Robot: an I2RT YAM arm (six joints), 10 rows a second.
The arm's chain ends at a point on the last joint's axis. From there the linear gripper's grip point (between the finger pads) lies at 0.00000 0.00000 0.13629 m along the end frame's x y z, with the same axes.
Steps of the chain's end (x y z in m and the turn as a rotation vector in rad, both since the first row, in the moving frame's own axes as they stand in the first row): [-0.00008, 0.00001, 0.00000, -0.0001, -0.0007, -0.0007]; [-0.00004, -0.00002, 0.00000, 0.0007, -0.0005, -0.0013]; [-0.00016, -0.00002, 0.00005, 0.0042, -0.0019, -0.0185]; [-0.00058, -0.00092, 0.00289, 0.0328, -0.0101, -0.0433]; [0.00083, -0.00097, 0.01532, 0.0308, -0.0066, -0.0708]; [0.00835, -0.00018, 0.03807, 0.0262, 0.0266, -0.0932]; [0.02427, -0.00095, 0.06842, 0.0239, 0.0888, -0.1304]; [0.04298, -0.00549, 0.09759, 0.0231, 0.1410, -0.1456]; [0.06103, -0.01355, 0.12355, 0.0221, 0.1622, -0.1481]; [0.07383, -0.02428, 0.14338, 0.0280, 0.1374, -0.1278]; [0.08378, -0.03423, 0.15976, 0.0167, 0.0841, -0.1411]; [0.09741, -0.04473, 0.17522, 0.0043, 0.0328, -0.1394]
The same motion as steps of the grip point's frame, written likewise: [-0.00018, 0.00002, 0.00000, -0.0001, -0.0007, -0.0007]; [-0.00011, -0.00012, 0.00000, 0.0007, -0.0005, -0.0013]; [-0.00042, -0.00059, 0.00005, 0.0042, -0.0019, -0.0185]; [-0.00205, -0.00536, 0.00281, 0.0328, -0.0101, -0.0433]; [-0.00022, -0.00513, 0.01525, 0.0308, -0.0066, -0.0708]; [0.01180, -0.00391, 0.03798, 0.0262, 0.0266, -0.0932]; [0.03611, -0.00498, 0.06784, 0.0239, 0.0888, -0.1304]; [0.06184, -0.01001, 0.09620, 0.0231, 0.1410, -0.1456]; [0.08273, -0.01817, 0.12173, 0.0221, 0.1622, -0.1481]; [0.09220, -0.02927, 0.14204, 0.0280, 0.1374, -0.1278]; [0.09503, -0.03730, 0.15926, 0.0167, 0.0841, -0.1411]; [0.10182, -0.04563, 0.17515, 0.0043, 0.0328, -0.1394]
